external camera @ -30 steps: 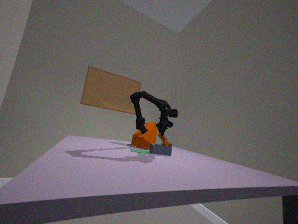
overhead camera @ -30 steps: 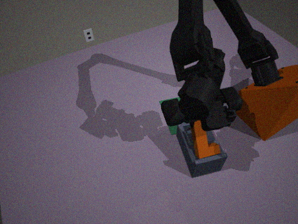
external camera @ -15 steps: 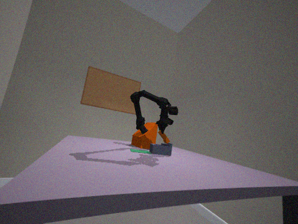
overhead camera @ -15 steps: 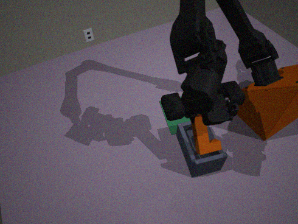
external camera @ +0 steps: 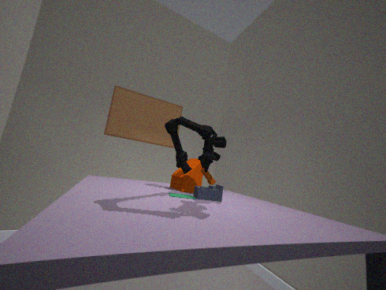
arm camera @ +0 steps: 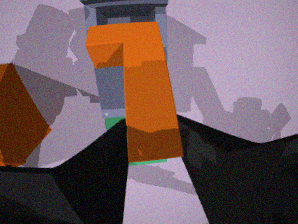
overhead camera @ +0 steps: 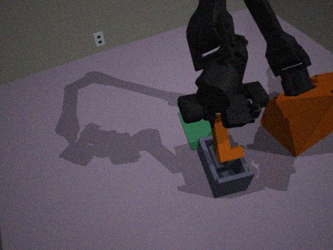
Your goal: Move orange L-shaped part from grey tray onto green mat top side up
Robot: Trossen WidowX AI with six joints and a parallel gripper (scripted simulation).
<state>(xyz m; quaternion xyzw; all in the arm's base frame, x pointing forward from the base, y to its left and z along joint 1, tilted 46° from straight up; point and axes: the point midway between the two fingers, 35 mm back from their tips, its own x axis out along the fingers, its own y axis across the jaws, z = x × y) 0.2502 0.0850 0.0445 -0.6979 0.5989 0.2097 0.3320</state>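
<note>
My gripper tip is 20 mm past the green mat, 110 mm to the left of it and 170 mm above it. From my gripper tip the other things lie so: orange L-shaped part 10 mm behind, 30 mm to the left, 30 mm below.
</note>
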